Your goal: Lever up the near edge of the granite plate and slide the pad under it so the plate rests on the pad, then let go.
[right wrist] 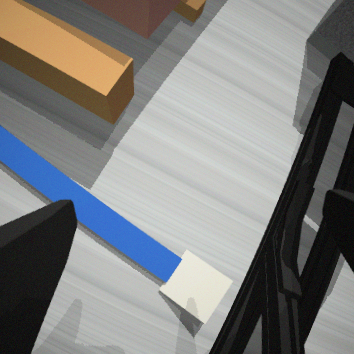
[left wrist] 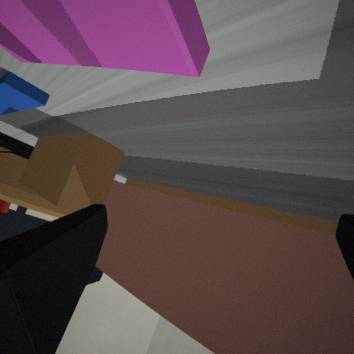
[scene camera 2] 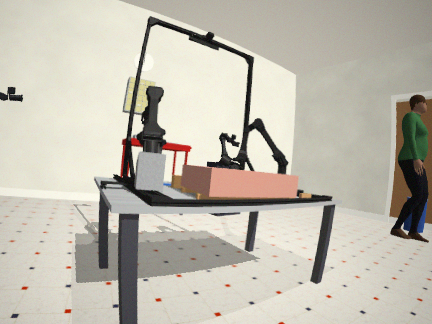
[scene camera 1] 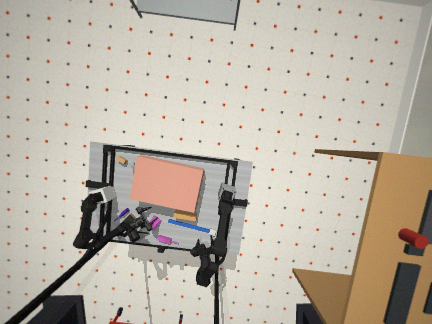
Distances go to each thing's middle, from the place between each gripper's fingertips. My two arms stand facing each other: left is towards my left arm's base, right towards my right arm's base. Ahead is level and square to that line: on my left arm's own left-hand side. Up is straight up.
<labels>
Now: the granite plate (scene camera 1: 156,181) 360 mm ahead of my right hand, 260 mm to the left of it and 90 mm below it.
The granite plate is 220 mm ahead of my left hand, 120 mm to the right of it and 30 mm above it.
</labels>
